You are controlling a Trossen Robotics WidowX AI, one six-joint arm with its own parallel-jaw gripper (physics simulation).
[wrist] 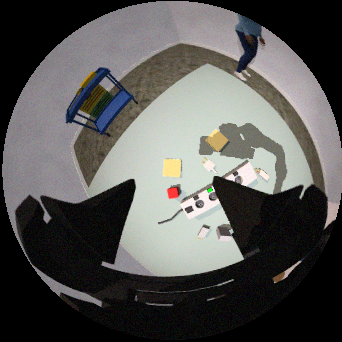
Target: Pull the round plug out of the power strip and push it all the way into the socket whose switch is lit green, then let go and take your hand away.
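Frame: origin at the arm's base, x left, y back, z up, level; centimetres.
Where they show: gripper, fingertip midpoint: (pixel 174 181).
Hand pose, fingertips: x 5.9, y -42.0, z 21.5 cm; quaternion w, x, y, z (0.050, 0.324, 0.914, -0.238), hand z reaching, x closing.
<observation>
After its pixels a point has its place.
The white power strip (pixel 248 171) {x -14.2, y -27.7, z -7.1 cm} lies diagonally on the table, with its middle partly hidden behind the right finger. Dark round sockets show on it, near the left end (pixel 200 204) {x 9.6, y -29.0, z -9.0 cm}, beside that one (pixel 213 196) {x 3.3, y -28.5, z -9.0 cm} and near the right end (pixel 239 179) {x -9.6, y -27.2, z -8.9 cm}. A switch (pixel 210 190) {x 2.9, y -31.9, z -6.8 cm} is lit green, next to the second socket from the left; the other visible switches are dark. I cannot make out a round plug in the strip; the finger may hide it. My gripper (pixel 174 181) {x 5.9, y -42.0, z 21.5 cm} is open and empty, high above the table, with its right finger in front of the strip.
Loose white plugs lie above the strip (pixel 208 165) {x -2.9, y -39.8, z -10.8 cm}, right of it (pixel 263 174) {x -20.7, y -20.8, z -8.8 cm} and below it (pixel 203 231) {x 16.0, y -16.8, z -10.0 cm}. A grey block (pixel 224 232) {x 8.3, y -12.2, z -6.9 cm}, red cube (pixel 173 192) {x 15.3, y -39.8, z -8.1 cm}, yellow square (pixel 172 168) {x 10.0, y -48.3, z -11.1 cm} and tan block (pixel 217 140) {x -13.2, y -45.6, z -11.1 cm} are nearby. A dark cable (pixel 171 218) {x 24.8, y -30.1, z -11.3 cm} leaves the strip's left end.
</observation>
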